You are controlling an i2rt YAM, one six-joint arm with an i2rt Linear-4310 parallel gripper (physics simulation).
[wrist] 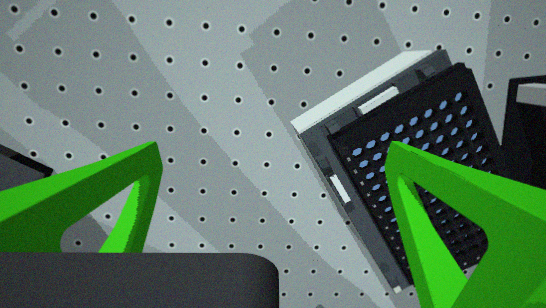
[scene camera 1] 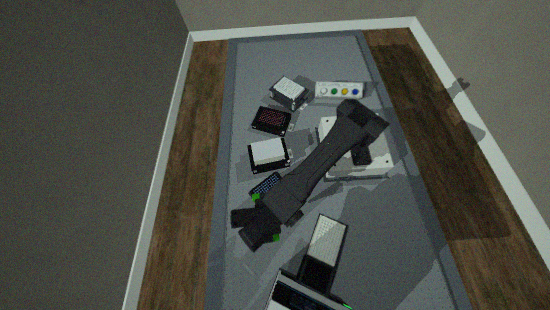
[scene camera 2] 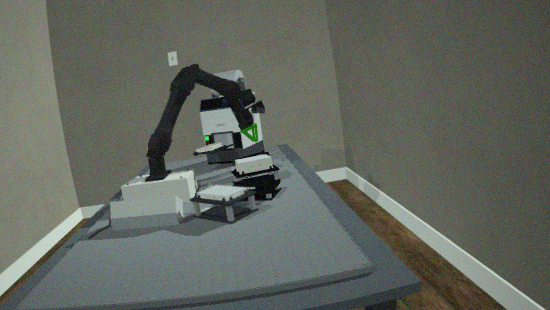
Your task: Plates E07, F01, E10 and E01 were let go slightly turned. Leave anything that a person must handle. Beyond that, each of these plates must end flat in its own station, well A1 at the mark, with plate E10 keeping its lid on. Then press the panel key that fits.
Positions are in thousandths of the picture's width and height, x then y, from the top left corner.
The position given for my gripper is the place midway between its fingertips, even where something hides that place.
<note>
My gripper (wrist: 501, 502) is open, holding nothing. Also in view: a blue-welled plate (wrist: 816, 375). Further things: a silver plate (scene camera 1: 592, 785), a button box (scene camera 2: 303, 679) and a plate reader (scene camera 1: 572, 895).
The button box is seen too in scene camera 1 (scene camera 1: 597, 318). The plate reader is seen too in scene camera 2 (scene camera 2: 403, 405). The wrist view does not show the silver plate: it is out of frame.
</note>
